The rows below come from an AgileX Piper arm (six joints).
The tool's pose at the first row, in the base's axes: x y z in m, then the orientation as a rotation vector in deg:
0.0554 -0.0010 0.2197 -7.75 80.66 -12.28
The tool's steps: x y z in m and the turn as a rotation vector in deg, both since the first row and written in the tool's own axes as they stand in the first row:
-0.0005 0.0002 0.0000 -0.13 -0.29 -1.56
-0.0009 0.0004 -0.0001 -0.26 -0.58 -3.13
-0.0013 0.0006 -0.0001 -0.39 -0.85 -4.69
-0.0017 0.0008 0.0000 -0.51 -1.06 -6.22
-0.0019 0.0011 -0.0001 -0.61 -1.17 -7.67
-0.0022 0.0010 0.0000 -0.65 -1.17 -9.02
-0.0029 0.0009 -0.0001 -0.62 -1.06 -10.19
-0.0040 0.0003 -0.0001 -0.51 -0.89 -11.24
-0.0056 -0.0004 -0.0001 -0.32 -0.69 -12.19
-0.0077 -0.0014 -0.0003 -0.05 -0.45 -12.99
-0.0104 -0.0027 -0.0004 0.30 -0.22 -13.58
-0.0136 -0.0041 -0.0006 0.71 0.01 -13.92
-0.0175 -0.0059 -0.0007 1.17 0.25 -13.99
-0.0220 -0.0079 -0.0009 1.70 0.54 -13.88
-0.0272 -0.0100 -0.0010 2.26 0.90 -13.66
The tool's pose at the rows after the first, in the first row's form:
0.0553 -0.0007 0.2201 -8.98 80.32 -13.45
0.0552 -0.0004 0.2205 -10.23 79.96 -14.63
0.0552 -0.0001 0.2208 -11.46 79.62 -15.80
0.0552 0.0002 0.2212 -12.65 79.32 -16.95
0.0551 0.0005 0.2213 -13.76 79.12 -18.07
0.0551 0.0005 0.2216 -14.75 79.02 -19.15
0.0549 0.0005 0.2223 -15.54 79.03 -20.15
0.0547 0.0002 0.2235 -16.18 79.09 -21.11
0.0544 -0.0001 0.2252 -16.68 79.18 -22.05
0.0539 -0.0006 0.2274 -17.00 79.30 -22.92
0.0533 -0.0012 0.2302 -17.11 79.43 -23.68
0.0525 -0.0019 0.2336 -16.99 79.57 -24.28
0.0517 -0.0027 0.2377 -16.64 79.75 -24.69
0.0507 -0.0036 0.2425 -16.10 79.98 -25.00
0.0497 -0.0045 0.2479 -15.46 80.28 -25.26

